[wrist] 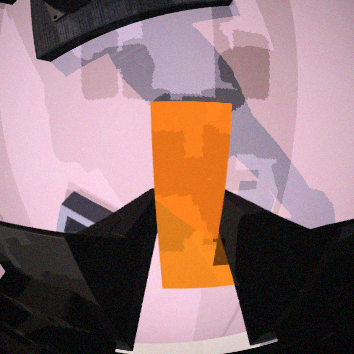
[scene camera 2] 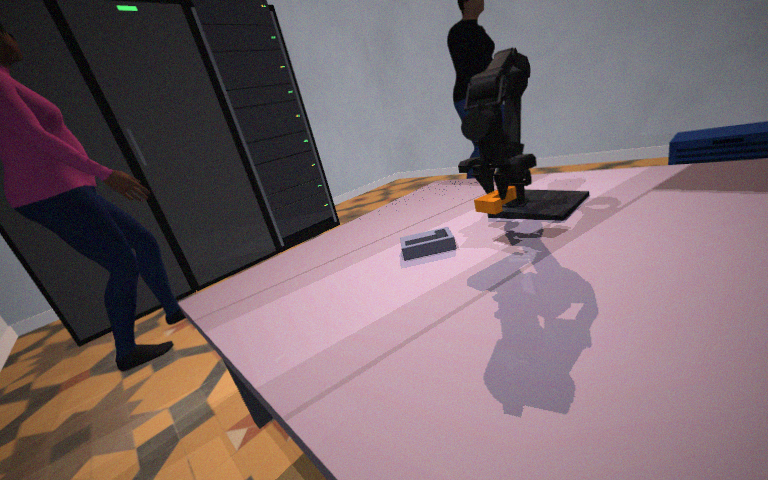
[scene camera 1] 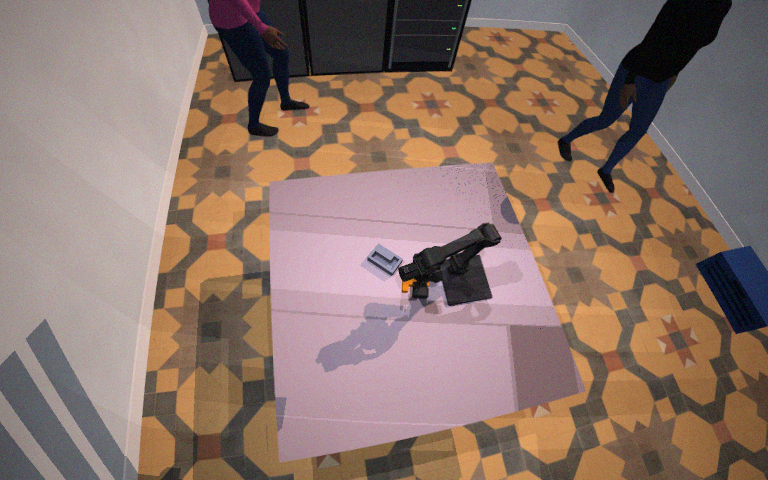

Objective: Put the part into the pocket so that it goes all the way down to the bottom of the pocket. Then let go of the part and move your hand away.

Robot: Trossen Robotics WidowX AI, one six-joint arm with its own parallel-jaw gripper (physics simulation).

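Seen in the pictures: gripper, fingertip midpoint: [wrist: 186, 195] [scene camera 1: 416, 282]; arm's base, link origin: [scene camera 2: 514, 203] [scene camera 1: 454, 269].
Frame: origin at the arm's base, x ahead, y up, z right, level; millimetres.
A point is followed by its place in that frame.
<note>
The orange part [scene camera 1: 405, 286] {x 282, y 103, z -28 mm} [scene camera 2: 488, 203] {x 293, y 97, z -25 mm} [wrist: 192, 150] {x 199, y 104, z -38 mm} is a long block with a short foot at one end, so it looks L-shaped. My gripper [scene camera 2: 502, 195] {x 225, y 86, z -25 mm} [wrist: 186, 195] {x 225, y 86, z -25 mm} is shut on its long bar. The part hangs a little above the table, its shadow apart from it. The fingers hide some of its side and most of its foot in the wrist view. The grey block with the L-shaped pocket [scene camera 1: 381, 268] {x 323, y -8, z 122 mm} [scene camera 2: 428, 249] {x 330, y -7, z 134 mm} [wrist: 92, 206] {x 244, y -13, z 107 mm} lies on the table, a short way from the gripper. Its pocket opens upward. In the wrist view the left finger partly covers this block.
The arm's black base plate [scene camera 1: 468, 285] {x -30, y -6, z -93 mm} [scene camera 2: 557, 204] {x 7, y -8, z -117 mm} stands on the pink table [scene camera 1: 339, 396] {x 673, y -24, z -334 mm} [scene camera 2: 351, 339] {x 677, y -24, z 116 mm} close behind the gripper. Shadows of the arm fall across the table. Two people, dark cabinets [scene camera 1: 348, 36] and a blue box [scene camera 1: 739, 288] are beyond the table.
</note>
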